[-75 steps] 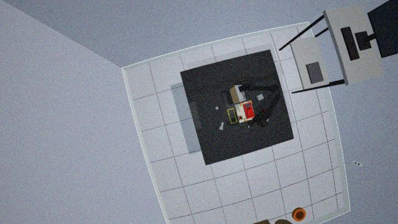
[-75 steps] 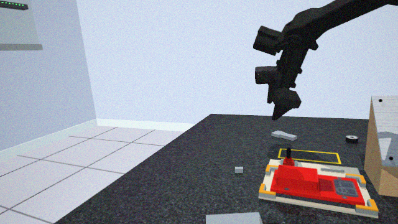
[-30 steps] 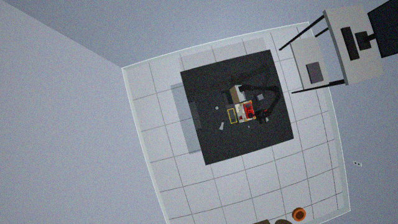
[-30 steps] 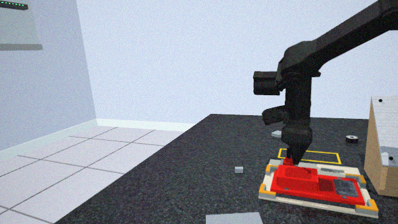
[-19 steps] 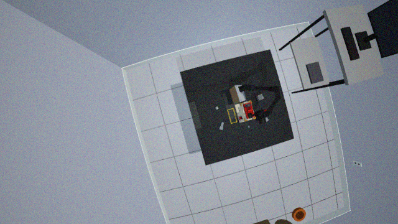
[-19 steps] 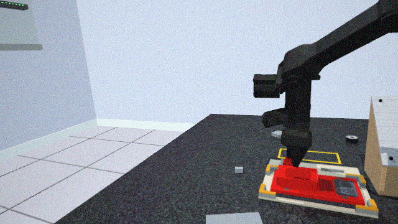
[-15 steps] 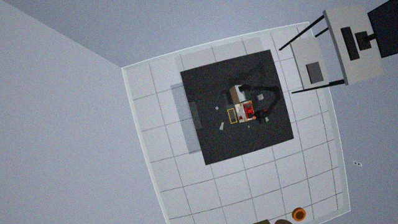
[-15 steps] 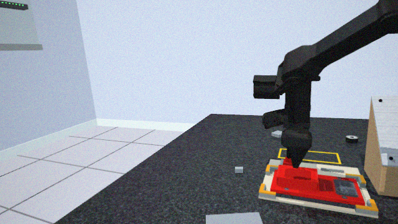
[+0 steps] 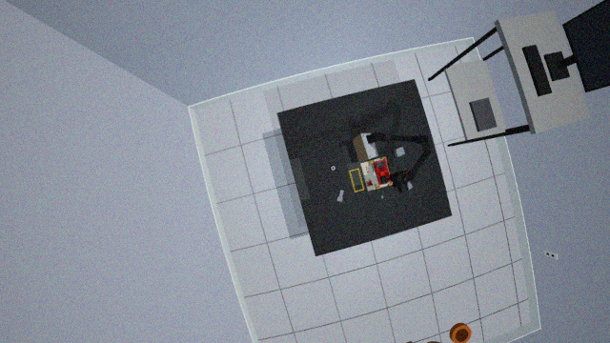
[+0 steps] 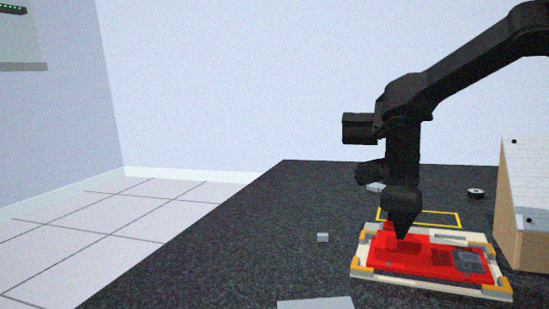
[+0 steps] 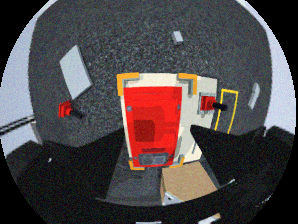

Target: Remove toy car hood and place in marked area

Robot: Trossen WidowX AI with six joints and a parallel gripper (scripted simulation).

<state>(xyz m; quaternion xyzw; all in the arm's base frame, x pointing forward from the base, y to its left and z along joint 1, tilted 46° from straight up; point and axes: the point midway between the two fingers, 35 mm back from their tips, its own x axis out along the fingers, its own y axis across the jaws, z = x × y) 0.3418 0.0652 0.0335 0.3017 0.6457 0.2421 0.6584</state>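
Now: gripper tip 30 mm above the hood. Round my gripper tip: black ring 390 mm to the right, 220 mm behind, 70 mm below.
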